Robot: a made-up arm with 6 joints.
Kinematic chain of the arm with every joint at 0, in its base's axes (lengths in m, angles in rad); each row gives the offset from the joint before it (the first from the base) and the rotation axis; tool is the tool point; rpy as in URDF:
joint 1: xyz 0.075 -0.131 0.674 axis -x
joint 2: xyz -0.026 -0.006 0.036 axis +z
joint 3: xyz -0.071 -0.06 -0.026 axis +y
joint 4: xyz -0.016 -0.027 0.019 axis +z
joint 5: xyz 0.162 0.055 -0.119 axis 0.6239 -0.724 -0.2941
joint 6: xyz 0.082 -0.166 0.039 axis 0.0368 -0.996 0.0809
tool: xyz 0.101 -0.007 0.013 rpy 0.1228 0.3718 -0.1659
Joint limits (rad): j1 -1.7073..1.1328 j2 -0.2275..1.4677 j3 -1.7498..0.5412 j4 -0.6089..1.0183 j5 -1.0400..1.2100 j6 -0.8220..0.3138
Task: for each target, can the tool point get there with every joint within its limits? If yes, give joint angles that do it. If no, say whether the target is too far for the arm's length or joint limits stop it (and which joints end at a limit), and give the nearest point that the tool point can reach.
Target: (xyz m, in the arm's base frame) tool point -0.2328 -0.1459 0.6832
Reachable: no: joint limits stop it (at a limit: joint 1, joint 2, joint 4, joint 6) | nearest point -0.1826 -0.1801 0.8541 | short by 0.181 m
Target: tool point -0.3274 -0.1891 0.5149
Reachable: no: joint limits stop it (at a limit: joint 2, joint 3, joint 4, joint 5, joint 6) | nearest point -0.1959 -0.2015 0.4810 | short by 0.136 m
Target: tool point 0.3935 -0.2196 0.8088
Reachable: yes | joints 0.1568 1.0461 -1.0314 -0.3740 0.8384 -0.1110
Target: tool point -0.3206 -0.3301 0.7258
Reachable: no: joint limits stop it (at a limit: joint 2, joint 3, joint 4, joint 5, joint 6) | nearest point -0.2023 -0.3626 0.7343 | short by 0.123 m
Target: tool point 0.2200 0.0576 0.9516
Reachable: yes | joints 0.7358 0.4796 -1.3452 0.1567 -0.7138 -0.5024
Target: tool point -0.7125 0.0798 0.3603
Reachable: no: too far | nearest point -0.1959 -0.0164 0.5035 | short by 0.545 m
